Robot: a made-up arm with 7 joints.
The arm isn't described. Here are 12 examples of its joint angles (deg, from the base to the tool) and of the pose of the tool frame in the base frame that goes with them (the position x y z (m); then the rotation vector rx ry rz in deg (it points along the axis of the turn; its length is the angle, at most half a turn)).
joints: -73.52 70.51 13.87 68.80 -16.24 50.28 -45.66
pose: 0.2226 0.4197 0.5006 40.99 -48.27 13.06
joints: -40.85 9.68 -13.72 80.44 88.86 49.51 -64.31
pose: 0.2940 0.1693 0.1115 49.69 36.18 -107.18
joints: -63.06 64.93 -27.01 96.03 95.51 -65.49 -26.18
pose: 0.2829 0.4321 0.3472 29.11 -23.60 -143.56
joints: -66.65 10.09 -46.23 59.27 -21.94 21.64 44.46
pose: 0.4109 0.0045 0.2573 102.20 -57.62 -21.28
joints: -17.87 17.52 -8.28 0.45 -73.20 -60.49 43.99
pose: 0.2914 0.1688 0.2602 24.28 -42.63 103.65
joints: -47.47 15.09 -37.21 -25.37 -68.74 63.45 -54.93
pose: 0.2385 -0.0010 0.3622 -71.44 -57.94 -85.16
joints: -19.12 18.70 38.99 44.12 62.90 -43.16 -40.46
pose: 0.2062 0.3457 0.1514 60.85 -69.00 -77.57
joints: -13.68 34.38 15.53 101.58 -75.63 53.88 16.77
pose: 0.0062 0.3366 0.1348 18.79 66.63 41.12
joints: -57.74 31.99 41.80 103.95 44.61 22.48 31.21
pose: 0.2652 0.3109 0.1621 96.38 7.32 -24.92
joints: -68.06 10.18 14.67 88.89 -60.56 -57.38 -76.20
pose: 0.4447 0.1851 0.1955 16.73 -121.25 22.18
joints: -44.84 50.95 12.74 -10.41 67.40 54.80 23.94
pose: 0.2176 0.2465 0.5046 -164.22 12.42 -37.32
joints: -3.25 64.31 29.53 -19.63 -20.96 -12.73 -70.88
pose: 0.2087 0.2596 0.5165 49.43 -108.71 -91.67
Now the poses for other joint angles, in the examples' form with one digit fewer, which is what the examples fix.
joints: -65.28 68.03 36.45 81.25 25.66 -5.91 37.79
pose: 0.205 0.473 0.440 137.5 -17.9 51.6
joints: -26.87 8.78 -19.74 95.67 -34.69 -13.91 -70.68
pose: 0.155 0.189 -0.005 -9.9 -35.3 -25.8
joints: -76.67 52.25 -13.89 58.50 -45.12 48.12 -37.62
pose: 0.365 0.294 0.460 26.6 -54.8 -9.2
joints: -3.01 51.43 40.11 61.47 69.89 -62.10 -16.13
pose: 0.100 0.473 0.277 75.2 -55.3 -94.6
